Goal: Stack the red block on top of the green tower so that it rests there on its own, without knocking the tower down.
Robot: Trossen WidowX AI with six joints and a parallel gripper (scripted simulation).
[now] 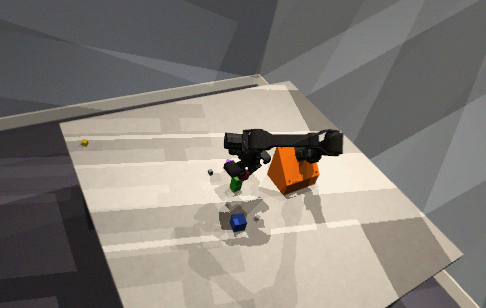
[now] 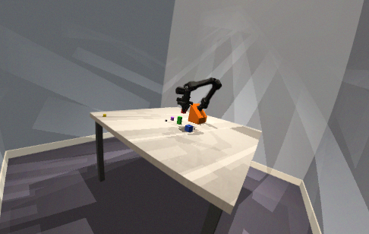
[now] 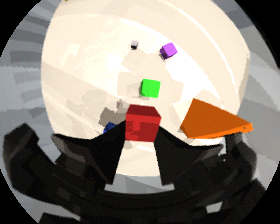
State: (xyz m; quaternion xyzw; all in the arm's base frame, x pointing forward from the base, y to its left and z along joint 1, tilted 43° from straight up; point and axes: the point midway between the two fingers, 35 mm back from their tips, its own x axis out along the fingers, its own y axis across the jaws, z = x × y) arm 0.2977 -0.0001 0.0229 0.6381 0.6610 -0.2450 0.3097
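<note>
Right now my gripper tip is 40 mm past the purple block, 160 mm to the left of it and 110 mm above it. The rest, counted from my gripper tip: blue block 80 mm ahead, 120 mm to the left, 100 mm below; red block 10 mm to the right, 10 mm above; small grey cube 50 mm ahead, 160 mm to the right, 110 mm below.
</note>
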